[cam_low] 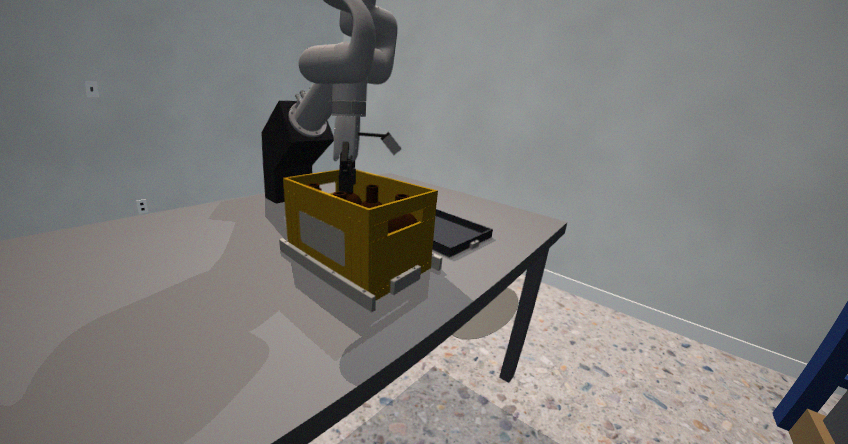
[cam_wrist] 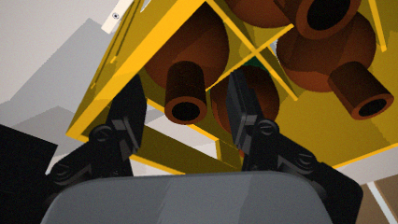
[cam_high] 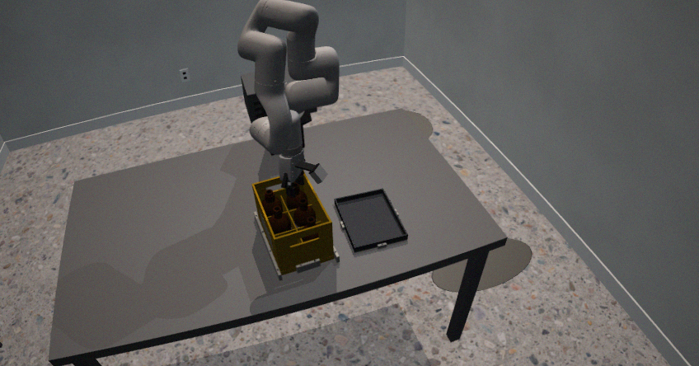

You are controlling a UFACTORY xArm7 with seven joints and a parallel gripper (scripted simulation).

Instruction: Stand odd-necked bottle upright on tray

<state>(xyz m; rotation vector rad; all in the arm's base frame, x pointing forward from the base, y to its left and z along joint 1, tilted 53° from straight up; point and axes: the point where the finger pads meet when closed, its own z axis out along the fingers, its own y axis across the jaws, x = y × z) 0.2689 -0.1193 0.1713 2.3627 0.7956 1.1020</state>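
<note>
Right now the yellow crate is 7 cm below my hand, 7 cm ahead of it and 6 cm to the right of it. From my hand the other things lie so: black tray 20 cm to the left, 16 cm ahead, 15 cm below.
</note>
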